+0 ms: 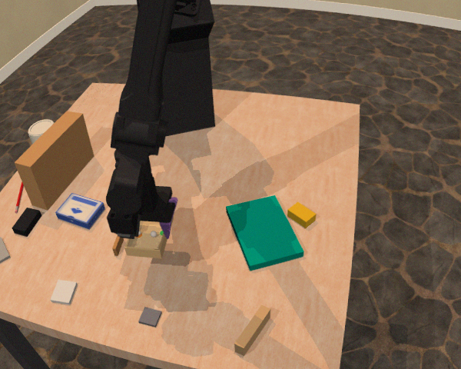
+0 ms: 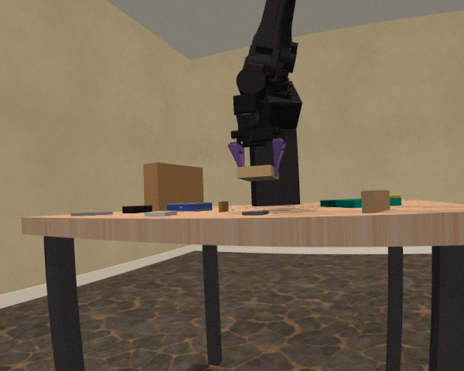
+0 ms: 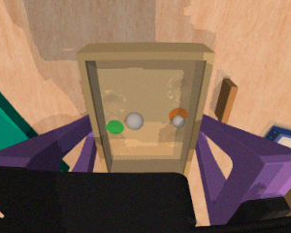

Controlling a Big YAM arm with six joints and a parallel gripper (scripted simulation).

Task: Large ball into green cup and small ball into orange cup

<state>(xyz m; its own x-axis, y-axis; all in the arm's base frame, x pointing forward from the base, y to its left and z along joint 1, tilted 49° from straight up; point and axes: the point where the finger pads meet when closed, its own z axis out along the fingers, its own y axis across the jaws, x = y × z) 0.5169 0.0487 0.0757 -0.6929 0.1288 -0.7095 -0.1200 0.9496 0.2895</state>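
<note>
The wooden puzzle lies 10 mm below my hand. Round my hand: grey tile (140 mm ahead, 40 mm to the left, 80 mm below); then green book (120 mm behind, 190 mm to the left, 70 mm below); then white tile (140 mm ahead, 150 mm to the right, 80 mm below).
</note>
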